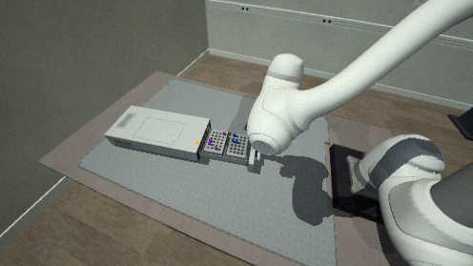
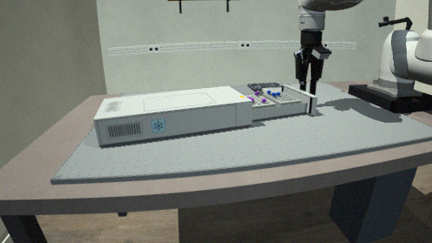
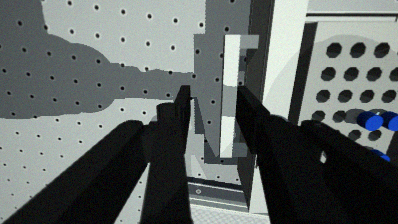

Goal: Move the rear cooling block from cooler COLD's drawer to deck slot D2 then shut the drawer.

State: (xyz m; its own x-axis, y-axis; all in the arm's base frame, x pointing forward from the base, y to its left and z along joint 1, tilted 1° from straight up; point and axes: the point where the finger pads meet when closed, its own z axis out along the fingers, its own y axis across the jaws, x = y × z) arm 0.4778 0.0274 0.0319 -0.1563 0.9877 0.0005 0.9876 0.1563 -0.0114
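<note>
My gripper is now 22 cm short of the cooling block, 3 cm to the right of it and 4 cm above it. The rest, counted from my hand: blue tube: 12 cm ahead, 1 cm to the left, 3 cm below; drawer: 15 cm ahead, 2 cm to the left, 3 cm below; white well plate: 4 cm ahead, 18 cm to the right, 5 cm below.
</note>
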